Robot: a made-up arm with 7 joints. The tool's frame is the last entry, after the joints. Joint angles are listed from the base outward.
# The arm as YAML. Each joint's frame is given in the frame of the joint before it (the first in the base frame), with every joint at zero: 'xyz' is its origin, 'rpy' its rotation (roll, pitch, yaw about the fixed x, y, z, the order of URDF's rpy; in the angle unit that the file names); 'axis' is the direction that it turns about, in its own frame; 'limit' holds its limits. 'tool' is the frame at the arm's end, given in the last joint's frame.
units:
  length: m
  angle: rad
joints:
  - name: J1
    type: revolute
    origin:
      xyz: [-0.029, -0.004, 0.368]
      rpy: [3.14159, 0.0, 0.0]
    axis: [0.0, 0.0, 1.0]
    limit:
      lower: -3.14
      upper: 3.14
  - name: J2
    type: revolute
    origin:
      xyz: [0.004, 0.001, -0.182]
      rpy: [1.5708, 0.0, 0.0]
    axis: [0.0, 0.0, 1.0]
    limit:
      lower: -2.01
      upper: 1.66
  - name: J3
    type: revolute
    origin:
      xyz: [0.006, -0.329, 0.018]
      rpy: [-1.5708, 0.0, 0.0]
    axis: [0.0, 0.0, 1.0]
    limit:
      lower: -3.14
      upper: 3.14
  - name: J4
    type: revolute
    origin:
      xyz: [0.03, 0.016, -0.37]
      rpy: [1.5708, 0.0, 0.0]
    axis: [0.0, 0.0, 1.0]
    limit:
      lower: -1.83
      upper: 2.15
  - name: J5
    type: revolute
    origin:
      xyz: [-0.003, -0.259, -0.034]
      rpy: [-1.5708, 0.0, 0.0]
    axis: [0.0, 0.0, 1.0]
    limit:
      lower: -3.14
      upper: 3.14
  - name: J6
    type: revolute
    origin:
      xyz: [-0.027, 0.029, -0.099]
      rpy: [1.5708, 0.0, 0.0]
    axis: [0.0, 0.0, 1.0]
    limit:
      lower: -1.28
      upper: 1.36
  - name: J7
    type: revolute
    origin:
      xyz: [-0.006, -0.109, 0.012]
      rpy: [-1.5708, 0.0, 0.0]
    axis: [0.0, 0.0, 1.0]
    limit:
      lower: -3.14
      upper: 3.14
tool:
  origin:
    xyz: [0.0, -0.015, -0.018]
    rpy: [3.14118, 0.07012, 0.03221]
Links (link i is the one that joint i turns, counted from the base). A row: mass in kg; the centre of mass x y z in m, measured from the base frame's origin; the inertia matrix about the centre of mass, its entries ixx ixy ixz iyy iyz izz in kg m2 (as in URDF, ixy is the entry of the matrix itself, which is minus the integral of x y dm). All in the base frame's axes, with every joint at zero. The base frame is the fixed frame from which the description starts. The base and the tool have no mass.
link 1: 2.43; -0.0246 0.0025 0.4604; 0.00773 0 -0.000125 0.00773 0.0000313 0.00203
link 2: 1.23; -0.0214 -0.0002 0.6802; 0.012 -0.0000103 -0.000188 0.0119 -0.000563 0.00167
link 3: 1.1; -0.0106 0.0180 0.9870; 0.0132 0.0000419 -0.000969 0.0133 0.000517 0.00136
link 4: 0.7; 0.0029 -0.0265 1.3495; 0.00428 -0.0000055 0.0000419 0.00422 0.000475 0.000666
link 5: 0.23; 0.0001 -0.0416 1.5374; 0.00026 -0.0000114 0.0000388 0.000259 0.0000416 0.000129
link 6: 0.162; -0.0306 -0.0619 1.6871; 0.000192 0 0.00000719 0.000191 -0.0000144 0.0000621
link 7: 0.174; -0.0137 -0.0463 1.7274; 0.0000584 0 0 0.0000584 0 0.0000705
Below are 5 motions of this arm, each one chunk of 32 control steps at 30 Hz.
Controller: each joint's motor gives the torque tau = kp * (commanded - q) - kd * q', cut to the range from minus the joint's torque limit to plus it. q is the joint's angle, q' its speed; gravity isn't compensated. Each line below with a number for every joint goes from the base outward.
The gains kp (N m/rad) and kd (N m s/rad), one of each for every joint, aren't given. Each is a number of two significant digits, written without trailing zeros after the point. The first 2 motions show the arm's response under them.
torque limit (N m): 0.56 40 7.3 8.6 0.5 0.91 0.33
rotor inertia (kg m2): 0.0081 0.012 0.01 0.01 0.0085 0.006 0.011
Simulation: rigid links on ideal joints. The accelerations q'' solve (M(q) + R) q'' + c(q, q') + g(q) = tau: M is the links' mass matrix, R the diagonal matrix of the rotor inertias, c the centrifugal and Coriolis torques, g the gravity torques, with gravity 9.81 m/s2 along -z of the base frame. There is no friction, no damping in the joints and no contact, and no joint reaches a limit. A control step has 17 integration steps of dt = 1/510 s. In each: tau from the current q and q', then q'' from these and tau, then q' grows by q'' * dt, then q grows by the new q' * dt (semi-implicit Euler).
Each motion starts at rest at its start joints. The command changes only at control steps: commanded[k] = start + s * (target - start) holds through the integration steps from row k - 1 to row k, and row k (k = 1, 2, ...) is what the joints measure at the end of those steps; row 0 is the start. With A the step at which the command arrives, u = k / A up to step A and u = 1 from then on. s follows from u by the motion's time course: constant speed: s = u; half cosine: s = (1 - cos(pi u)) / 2; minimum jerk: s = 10 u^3 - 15 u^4 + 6 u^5; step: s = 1 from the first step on.
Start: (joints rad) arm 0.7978 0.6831 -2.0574 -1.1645 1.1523 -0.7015 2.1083
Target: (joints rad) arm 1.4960 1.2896 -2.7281 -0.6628 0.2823 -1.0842 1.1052
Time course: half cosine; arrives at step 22
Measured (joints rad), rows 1 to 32:
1: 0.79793 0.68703 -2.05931 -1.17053 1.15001 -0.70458 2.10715
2: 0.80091 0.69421 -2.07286 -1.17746 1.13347 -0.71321 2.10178
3: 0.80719 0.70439 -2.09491 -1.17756 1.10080 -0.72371 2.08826
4: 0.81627 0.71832 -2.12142 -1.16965 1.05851 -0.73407 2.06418
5: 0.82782 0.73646 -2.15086 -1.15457 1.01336 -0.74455 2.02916
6: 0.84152 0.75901 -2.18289 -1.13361 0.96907 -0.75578 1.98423
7: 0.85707 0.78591 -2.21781 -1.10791 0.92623 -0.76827 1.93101
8: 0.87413 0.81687 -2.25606 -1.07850 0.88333 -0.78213 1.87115
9: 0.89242 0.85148 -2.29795 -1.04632 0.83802 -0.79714 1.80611
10: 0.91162 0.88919 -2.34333 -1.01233 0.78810 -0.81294 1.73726
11: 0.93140 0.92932 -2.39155 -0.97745 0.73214 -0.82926 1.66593
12: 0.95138 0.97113 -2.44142 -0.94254 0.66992 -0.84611 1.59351
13: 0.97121 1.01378 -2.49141 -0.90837 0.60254 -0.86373 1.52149
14: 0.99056 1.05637 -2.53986 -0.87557 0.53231 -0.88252 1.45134
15: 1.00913 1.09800 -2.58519 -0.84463 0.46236 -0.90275 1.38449
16: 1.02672 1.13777 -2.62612 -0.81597 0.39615 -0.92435 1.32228
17: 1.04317 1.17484 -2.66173 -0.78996 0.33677 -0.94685 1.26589
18: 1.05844 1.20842 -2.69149 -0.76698 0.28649 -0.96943 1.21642
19: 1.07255 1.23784 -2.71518 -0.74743 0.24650 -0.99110 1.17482
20: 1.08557 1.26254 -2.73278 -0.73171 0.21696 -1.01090 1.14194
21: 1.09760 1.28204 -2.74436 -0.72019 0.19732 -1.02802 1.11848
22: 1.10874 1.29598 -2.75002 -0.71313 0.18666 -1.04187 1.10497
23: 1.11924 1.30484 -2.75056 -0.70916 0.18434 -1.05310 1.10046
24: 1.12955 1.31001 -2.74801 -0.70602 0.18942 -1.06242 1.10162
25: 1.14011 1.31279 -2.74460 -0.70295 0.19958 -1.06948 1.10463
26: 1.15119 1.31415 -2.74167 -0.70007 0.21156 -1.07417 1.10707
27: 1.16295 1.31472 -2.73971 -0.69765 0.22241 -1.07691 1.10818
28: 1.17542 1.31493 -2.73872 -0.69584 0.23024 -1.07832 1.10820
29: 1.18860 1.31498 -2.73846 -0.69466 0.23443 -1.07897 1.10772
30: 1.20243 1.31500 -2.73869 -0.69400 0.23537 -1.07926 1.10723
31: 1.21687 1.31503 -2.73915 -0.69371 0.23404 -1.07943 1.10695
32: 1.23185 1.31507 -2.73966 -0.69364 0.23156 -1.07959 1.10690
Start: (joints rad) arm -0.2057 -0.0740 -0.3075 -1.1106 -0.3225 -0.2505 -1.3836
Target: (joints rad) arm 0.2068 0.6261 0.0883 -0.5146 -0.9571 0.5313 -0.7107
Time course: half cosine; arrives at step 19
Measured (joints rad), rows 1 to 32:
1: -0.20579 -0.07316 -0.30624 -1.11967 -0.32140 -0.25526 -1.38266
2: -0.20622 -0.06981 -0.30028 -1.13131 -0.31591 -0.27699 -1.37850
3: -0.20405 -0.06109 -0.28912 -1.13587 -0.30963 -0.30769 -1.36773
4: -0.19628 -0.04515 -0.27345 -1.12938 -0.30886 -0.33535 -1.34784
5: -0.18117 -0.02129 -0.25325 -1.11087 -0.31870 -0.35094 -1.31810
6: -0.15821 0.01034 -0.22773 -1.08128 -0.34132 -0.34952 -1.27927
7: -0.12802 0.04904 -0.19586 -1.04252 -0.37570 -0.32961 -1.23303
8: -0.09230 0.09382 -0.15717 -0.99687 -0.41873 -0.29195 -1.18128
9: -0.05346 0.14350 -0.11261 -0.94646 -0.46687 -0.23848 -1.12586
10: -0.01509 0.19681 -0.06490 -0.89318 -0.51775 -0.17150 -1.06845
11: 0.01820 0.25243 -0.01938 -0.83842 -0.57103 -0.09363 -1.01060
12: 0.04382 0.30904 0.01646 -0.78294 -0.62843 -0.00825 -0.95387
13: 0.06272 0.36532 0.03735 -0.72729 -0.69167 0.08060 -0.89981
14: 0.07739 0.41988 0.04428 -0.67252 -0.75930 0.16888 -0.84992
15: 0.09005 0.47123 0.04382 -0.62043 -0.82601 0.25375 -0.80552
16: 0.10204 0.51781 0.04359 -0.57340 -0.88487 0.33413 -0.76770
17: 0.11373 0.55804 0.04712 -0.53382 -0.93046 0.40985 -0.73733
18: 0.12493 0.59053 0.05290 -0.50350 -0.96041 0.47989 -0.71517
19: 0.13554 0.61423 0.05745 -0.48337 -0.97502 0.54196 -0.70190
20: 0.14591 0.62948 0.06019 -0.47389 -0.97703 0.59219 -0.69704
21: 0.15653 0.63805 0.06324 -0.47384 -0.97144 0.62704 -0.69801
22: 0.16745 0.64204 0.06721 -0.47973 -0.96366 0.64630 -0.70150
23: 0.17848 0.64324 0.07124 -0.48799 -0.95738 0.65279 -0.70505
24: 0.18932 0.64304 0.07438 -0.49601 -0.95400 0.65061 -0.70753
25: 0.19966 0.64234 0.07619 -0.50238 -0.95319 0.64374 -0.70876
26: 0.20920 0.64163 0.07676 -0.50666 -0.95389 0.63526 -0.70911
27: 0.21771 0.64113 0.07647 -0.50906 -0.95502 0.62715 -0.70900
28: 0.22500 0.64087 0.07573 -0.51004 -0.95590 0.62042 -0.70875
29: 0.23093 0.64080 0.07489 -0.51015 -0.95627 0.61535 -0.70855
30: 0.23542 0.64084 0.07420 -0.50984 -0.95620 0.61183 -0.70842
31: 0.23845 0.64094 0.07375 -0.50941 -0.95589 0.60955 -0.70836
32: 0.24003 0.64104 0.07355 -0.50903 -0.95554 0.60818 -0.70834
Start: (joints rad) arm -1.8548 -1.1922 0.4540 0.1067 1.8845 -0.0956 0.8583
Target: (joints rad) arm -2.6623 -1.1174 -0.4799 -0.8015 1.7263 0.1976 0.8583
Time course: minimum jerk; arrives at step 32
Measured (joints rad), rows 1 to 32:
1: -1.85501 -1.19635 0.45679 0.10455 1.88506 -0.09689 0.85820
2: -1.85594 -1.20233 0.46571 0.09295 1.88058 -0.09084 0.85836
3: -1.85712 -1.20791 0.47208 0.07845 1.86809 -0.07587 0.85909
4: -1.85843 -1.21211 0.47154 0.06413 1.85155 -0.05703 0.86000
5: -1.85996 -1.21456 0.46339 0.05021 1.83640 -0.03931 0.86069
6: -1.86199 -1.21535 0.44823 0.03552 1.82619 -0.02553 0.86099
7: -1.86476 -1.21479 0.42691 0.01854 1.82164 -0.01620 0.86095
8: -1.86836 -1.21320 0.40012 -0.00206 1.82127 -0.01037 0.86073
9: -1.87271 -1.21090 0.36830 -0.02726 1.82270 -0.00661 0.86050
10: -1.87766 -1.20812 0.33183 -0.05756 1.82367 -0.00361 0.86036
11: -1.88297 -1.20502 0.29114 -0.09302 1.82263 -0.00032 0.86036
12: -1.88836 -1.20170 0.24672 -0.13334 1.81891 0.00393 0.86048
13: -1.89356 -1.19823 0.19917 -0.17799 1.81257 0.00949 0.86070
14: -1.89832 -1.19466 0.14916 -0.22624 1.80416 0.01645 0.86097
15: -1.90246 -1.19100 0.09747 -0.27724 1.79439 0.02470 0.86126
16: -1.90590 -1.18729 0.04490 -0.33008 1.78400 0.03401 0.86156
17: -1.90864 -1.18351 -0.00772 -0.38380 1.77362 0.04406 0.86184
18: -1.91080 -1.17971 -0.05960 -0.43744 1.76371 0.05457 0.86210
19: -1.91254 -1.17588 -0.10999 -0.49006 1.75457 0.06526 0.86232
20: -1.91413 -1.17205 -0.15822 -0.54079 1.74638 0.07589 0.86249
21: -1.91584 -1.16826 -0.20369 -0.58885 1.73920 0.08630 0.86260
22: -1.91797 -1.16455 -0.24589 -0.63355 1.73302 0.09636 0.86266
23: -1.92079 -1.16098 -0.28435 -0.67433 1.72777 0.10600 0.86267
24: -1.92458 -1.15760 -0.31867 -0.71073 1.72340 0.11511 0.86264
25: -1.92957 -1.15449 -0.34853 -0.74243 1.71982 0.12363 0.86257
26: -1.93595 -1.15169 -0.37367 -0.76925 1.71698 0.13145 0.86248
27: -1.94384 -1.14925 -0.39396 -0.79112 1.71484 0.13842 0.86239
28: -1.95331 -1.14720 -0.40942 -0.80815 1.71338 0.14442 0.86230
29: -1.96438 -1.14555 -0.42024 -0.82060 1.71257 0.14931 0.86221
30: -1.97697 -1.14430 -0.42685 -0.82894 1.71237 0.15297 0.86213
31: -1.99095 -1.14340 -0.42996 -0.83384 1.71273 0.15534 0.86206
32: -2.00611 -1.14280 -0.43055 -0.83619 1.71355 0.15642 0.86200

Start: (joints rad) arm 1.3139 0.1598 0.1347 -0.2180 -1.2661 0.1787 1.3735
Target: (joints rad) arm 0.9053 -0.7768 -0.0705 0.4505 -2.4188 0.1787 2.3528
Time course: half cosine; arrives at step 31
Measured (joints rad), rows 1 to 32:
1: 1.31399 0.16021 0.13293 -0.21909 -1.26616 0.18076 1.37398
2: 1.31320 0.15882 0.12951 -0.21554 -1.26807 0.18478 1.37660
3: 1.31073 0.15443 0.12485 -0.20735 -1.27473 0.18969 1.38346
4: 1.30619 0.14633 0.11946 -0.19559 -1.28770 0.19489 1.39571
5: 1.29938 0.13404 0.11379 -0.18113 -1.30726 0.19991 1.41353
6: 1.29031 0.11735 0.10808 -0.16449 -1.33289 0.20437 1.43653
7: 1.27918 0.09624 0.10230 -0.14595 -1.36384 0.20804 1.46409
8: 1.26635 0.07083 0.09631 -0.12558 -1.39939 0.21079 1.49569
9: 1.25230 0.04137 0.08996 -0.10337 -1.43901 0.21261 1.53091
10: 1.23746 0.00818 0.08316 -0.07935 -1.48231 0.21353 1.56941
11: 1.22215 -0.02838 0.07589 -0.05359 -1.52896 0.21364 1.61085
12: 1.20658 -0.06790 0.06816 -0.02624 -1.57863 0.21310 1.65487
13: 1.19085 -0.10997 0.06004 0.00247 -1.63097 0.21209 1.70105
14: 1.17500 -0.15415 0.05162 0.03228 -1.68553 0.21086 1.74891
15: 1.15905 -0.19998 0.04300 0.06288 -1.74185 0.20965 1.79795
16: 1.14301 -0.24698 0.03428 0.09395 -1.79937 0.20870 1.84765
17: 1.12695 -0.29468 0.02553 0.12516 -1.85754 0.20822 1.89749
18: 1.11090 -0.34258 0.01683 0.15617 -1.91577 0.20839 1.94695
19: 1.09488 -0.39020 0.00826 0.18669 -1.97349 0.20933 1.99552
20: 1.07893 -0.43705 -0.00010 0.21639 -2.03011 0.21114 2.04270
21: 1.06311 -0.48263 -0.00817 0.24498 -2.08508 0.21382 2.08802
22: 1.04744 -0.52649 -0.01588 0.27217 -2.13783 0.21735 2.13101
23: 1.03195 -0.56816 -0.02314 0.29770 -2.18783 0.22168 2.17122
24: 1.01667 -0.60723 -0.02987 0.32131 -2.23454 0.22668 2.20826
25: 1.00162 -0.64329 -0.03596 0.34276 -2.27745 0.23221 2.24173
26: 0.98687 -0.67596 -0.04128 0.36182 -2.31606 0.23807 2.27130
27: 0.97252 -0.70492 -0.04571 0.37830 -2.34991 0.24405 2.29668
28: 0.95866 -0.72987 -0.04914 0.39202 -2.37858 0.24994 2.31759
29: 0.94540 -0.75056 -0.05150 0.40283 -2.40170 0.25555 2.33384
30: 0.93286 -0.76678 -0.05272 0.41060 -2.41899 0.26070 2.34525
31: 0.92119 -0.77837 -0.05276 0.41526 -2.43022 0.26523 2.35171
32: 0.91044 -0.78582 -0.05206 0.41804 -2.43568 0.26866 2.35380

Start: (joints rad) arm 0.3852 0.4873 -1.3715 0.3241 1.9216 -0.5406 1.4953
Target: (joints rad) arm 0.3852 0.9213 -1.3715 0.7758 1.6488 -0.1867 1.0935
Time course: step
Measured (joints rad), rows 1 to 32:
1: 0.41133 0.51017 -1.44799 0.41104 1.83572 -0.52410 1.48358
2: 0.44147 0.57649 -1.53626 0.56769 1.69707 -0.51839 1.44806
3: 0.43431 0.68289 -1.56769 0.66406 1.63192 -0.52448 1.38449
4: 0.41271 0.77463 -1.45276 0.72030 1.60672 -0.48508 1.29008
5: 0.38970 0.84248 -1.28613 0.76289 1.60681 -0.37796 1.17459
6: 0.37077 0.89268 -1.15410 0.79981 1.62731 -0.22813 1.07854
7: 0.35991 0.93108 -1.09548 0.82627 1.65498 -0.04449 1.00736
8: 0.35581 0.95573 -1.09028 0.84105 1.67029 0.15327 0.96138
9: 0.35542 0.96347 -1.10841 0.84576 1.66328 0.33904 0.94152
10: 0.35860 0.96247 -1.15197 0.83795 1.63977 0.48948 0.94924
11: 0.36458 0.95822 -1.20741 0.82522 1.61486 0.57633 0.98620
12: 0.37160 0.95308 -1.25569 0.81404 1.59931 0.57837 1.04159
13: 0.37845 0.94867 -1.28639 0.80614 1.59543 0.48675 1.08524
14: 0.38432 0.94562 -1.30292 0.80068 1.60175 0.35066 1.10631
15: 0.38893 0.94357 -1.31135 0.79729 1.61468 0.22676 1.10932
16: 0.39236 0.94230 -1.31392 0.79578 1.62909 0.12928 1.10334
17: 0.39474 0.94168 -1.31197 0.79563 1.64132 0.05743 1.09586
18: 0.39621 0.94159 -1.30692 0.79629 1.64986 0.00680 1.09066
19: 0.39698 0.94185 -1.30038 0.79730 1.65482 -0.02741 1.08845
20: 0.39727 0.94232 -1.29386 0.79836 1.65707 -0.04950 1.08833
21: 0.39728 0.94283 -1.28844 0.79929 1.65761 -0.06317 1.08906
22: 0.39714 0.94328 -1.28468 0.79998 1.65732 -0.07139 1.08981
23: 0.39691 0.94361 -1.28265 0.80043 1.65678 -0.07639 1.09022
24: 0.39662 0.94381 -1.28206 0.80064 1.65632 -0.07969 1.09031
25: 0.39623 0.94389 -1.28248 0.80067 1.65607 -0.08223 1.09023
26: 0.39572 0.94388 -1.28343 0.80060 1.65605 -0.08447 1.09013
27: 0.39508 0.94382 -1.28452 0.80048 1.65619 -0.08657 1.09008
28: 0.39428 0.94374 -1.28547 0.80037 1.65643 -0.08852 1.09008
29: 0.39334 0.94366 -1.28616 0.80030 1.65672 -0.09025 1.09012
30: 0.39227 0.94361 -1.28654 0.80028 1.65701 -0.09169 1.09016
31: 0.39110 0.94358 -1.28667 0.80030 1.65727 -0.09279 1.09018
32: 0.38986 0.94357 -1.28663 0.80037 1.65750 -0.09358 1.09018

